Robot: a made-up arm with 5 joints.
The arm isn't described. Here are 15 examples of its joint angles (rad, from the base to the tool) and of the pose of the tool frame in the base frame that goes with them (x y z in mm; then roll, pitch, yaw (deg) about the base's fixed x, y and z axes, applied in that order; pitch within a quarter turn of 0, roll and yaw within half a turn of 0).
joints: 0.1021 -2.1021 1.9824 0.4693 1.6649
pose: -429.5 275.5 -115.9 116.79 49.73 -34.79
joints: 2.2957 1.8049 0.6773 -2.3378 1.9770
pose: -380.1 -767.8 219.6 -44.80 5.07 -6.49
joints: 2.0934 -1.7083 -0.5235 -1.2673 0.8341
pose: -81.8 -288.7 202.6 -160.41 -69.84 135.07
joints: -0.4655 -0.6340 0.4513 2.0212 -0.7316
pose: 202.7 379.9 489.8 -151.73 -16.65 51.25
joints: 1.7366 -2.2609 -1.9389 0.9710 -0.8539
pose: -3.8 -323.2 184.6 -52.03 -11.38 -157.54
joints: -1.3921 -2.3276 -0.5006 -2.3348 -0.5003
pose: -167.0 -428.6 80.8 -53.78 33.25 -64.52
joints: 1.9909 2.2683 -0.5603 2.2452 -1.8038
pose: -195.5 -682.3 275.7 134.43 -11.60 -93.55
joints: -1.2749 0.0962 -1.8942 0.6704 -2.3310
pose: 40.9 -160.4 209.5 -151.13 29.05 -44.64
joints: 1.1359 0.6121 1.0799 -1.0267 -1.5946
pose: -441.9 -541.4 446.0 125.92 -23.73 -11.33
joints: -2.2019 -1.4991 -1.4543 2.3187 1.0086
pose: -344.9 -234.8 238.8 8.46 -7.71 -40.32
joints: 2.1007 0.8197 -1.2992 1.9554 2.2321
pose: -350.0 -52.5 173.8 -169.97 51.01 -51.30
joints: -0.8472 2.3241 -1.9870 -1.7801 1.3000
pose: -210.8 -431.1 596.3 -113.43 22.23 39.87
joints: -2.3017 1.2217 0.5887 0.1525 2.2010
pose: 101.6 -890.8 -144.9 82.75 5.09 42.78
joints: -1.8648 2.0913 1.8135 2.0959 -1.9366
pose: 131.6 -907.8 440.2 139.08 -28.21 15.59
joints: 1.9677 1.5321 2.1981 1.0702 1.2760
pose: 53.8 -713.0 -450.9 136.23 -16.33 -132.31
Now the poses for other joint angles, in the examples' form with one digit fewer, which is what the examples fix.
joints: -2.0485 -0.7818 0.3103 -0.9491 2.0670
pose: 150 -12 -270 110.7 -36.0 66.3
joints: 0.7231 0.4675 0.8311 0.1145 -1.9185
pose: -423 -517 625 89.9 39.8 -78.5
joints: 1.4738 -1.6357 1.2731 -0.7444 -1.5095
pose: -31 315 154 159.2 -47.2 -172.2
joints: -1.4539 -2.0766 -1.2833 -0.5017 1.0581
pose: 165 -237 214 -174.7 36.5 -122.5
